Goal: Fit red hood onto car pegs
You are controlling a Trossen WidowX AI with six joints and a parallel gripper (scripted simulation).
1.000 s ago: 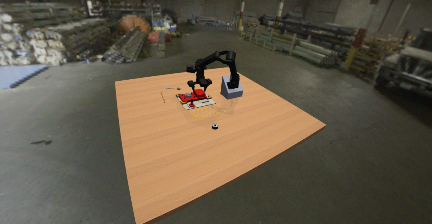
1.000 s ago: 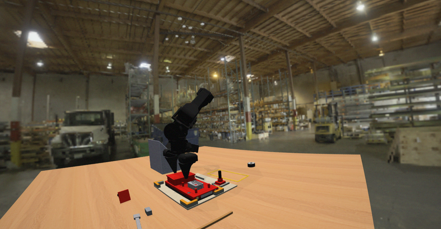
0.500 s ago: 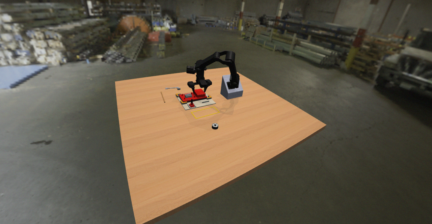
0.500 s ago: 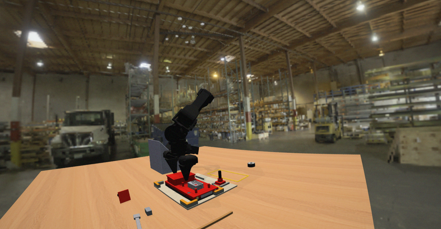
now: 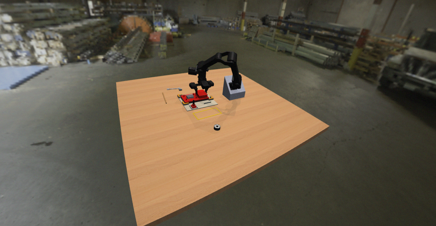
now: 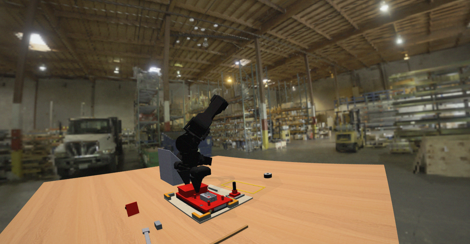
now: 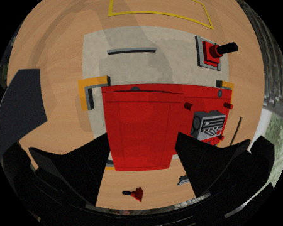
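Right now the jig plate is 5 cm ahead of my gripper tip, 1 cm to the left of it and 2 cm below it. Also, from my gripper tip: thin stick: 27 cm ahead, 10 cm to the right, 3 cm below; engine block: 10 cm ahead, 1 cm to the left, 1 cm below; red hood: 1 cm above.
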